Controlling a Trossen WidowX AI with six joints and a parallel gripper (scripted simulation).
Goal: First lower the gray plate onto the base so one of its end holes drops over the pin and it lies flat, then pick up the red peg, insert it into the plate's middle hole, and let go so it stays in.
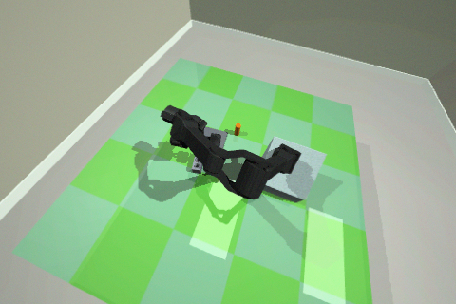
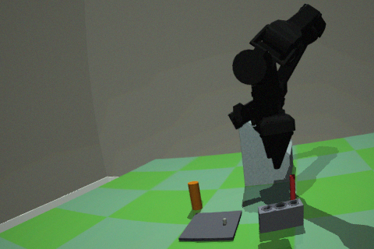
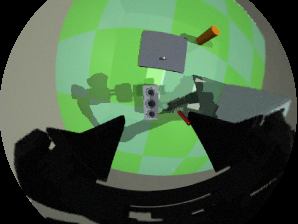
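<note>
Right now my gripper tip is 10 mm to the right of the gray plate and 110 mm above it. Also, from my gripper tip: red peg: 110 mm behind, 20 mm to the left, 110 mm below; then orange cylinder: 90 mm behind, 240 mm to the right, 110 mm below; then base: 10 mm ahead, 130 mm to the right, 140 mm below.
</note>
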